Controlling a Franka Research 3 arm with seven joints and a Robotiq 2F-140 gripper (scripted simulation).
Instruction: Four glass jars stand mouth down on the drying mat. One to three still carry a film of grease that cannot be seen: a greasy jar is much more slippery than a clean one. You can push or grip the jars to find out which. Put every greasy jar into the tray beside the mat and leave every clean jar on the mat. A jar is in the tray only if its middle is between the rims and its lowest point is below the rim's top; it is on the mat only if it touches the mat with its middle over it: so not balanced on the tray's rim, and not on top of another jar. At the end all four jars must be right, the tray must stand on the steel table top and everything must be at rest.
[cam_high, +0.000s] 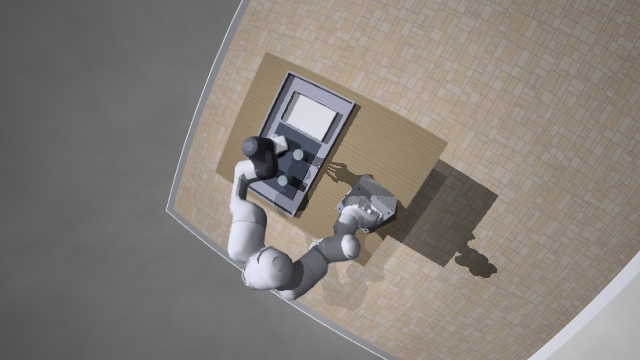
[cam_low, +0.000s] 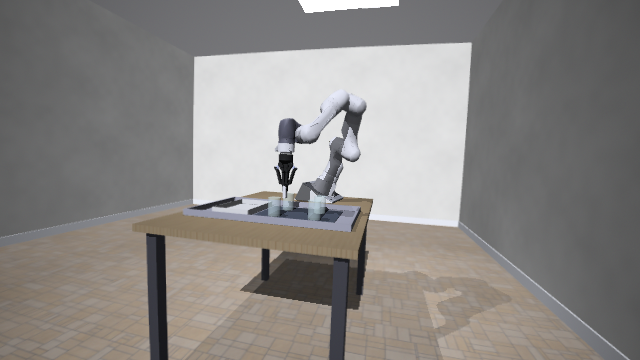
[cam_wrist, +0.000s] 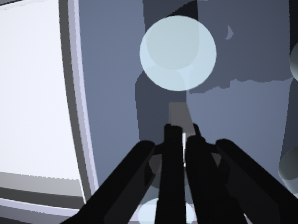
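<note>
The dark drying mat is 1 cm ahead of my hand, 10 cm to the left of it and 11 cm below it. From my hand the other things lie so: white tray (4 cm ahead, 22 cm to the right, 10 cm below).
</note>
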